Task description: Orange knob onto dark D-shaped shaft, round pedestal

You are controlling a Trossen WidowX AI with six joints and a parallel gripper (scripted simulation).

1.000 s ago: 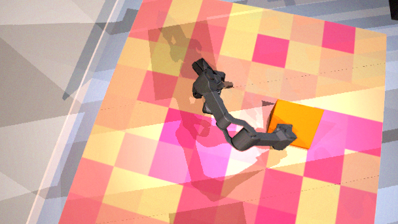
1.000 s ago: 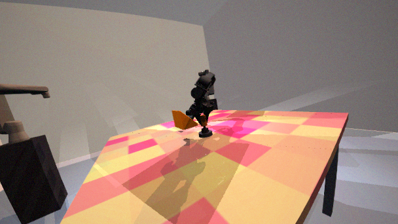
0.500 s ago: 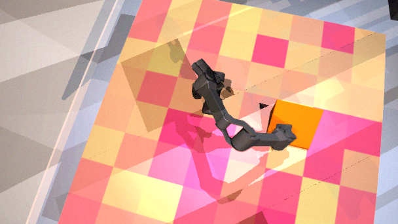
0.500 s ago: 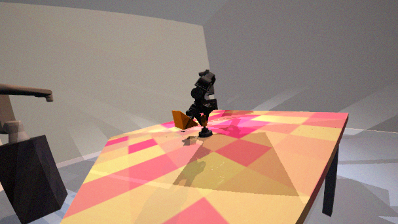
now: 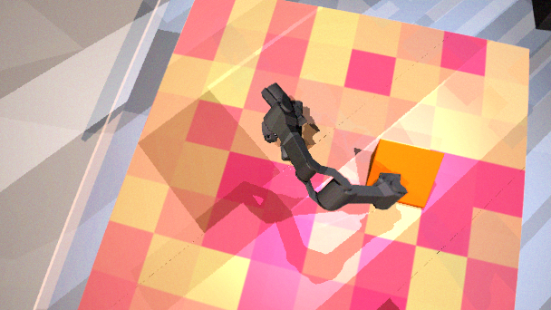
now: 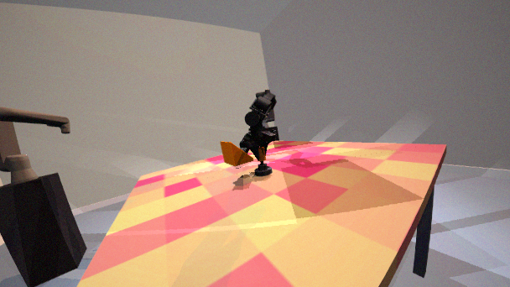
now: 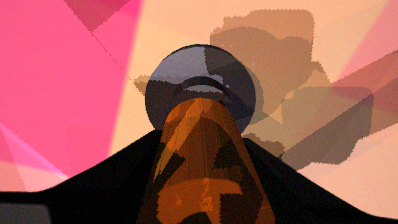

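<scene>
Right now the orange knob is 20 mm above my gripper tip. The rest, counted from my gripper tip: round dark pedestal (40 mm below).
</scene>
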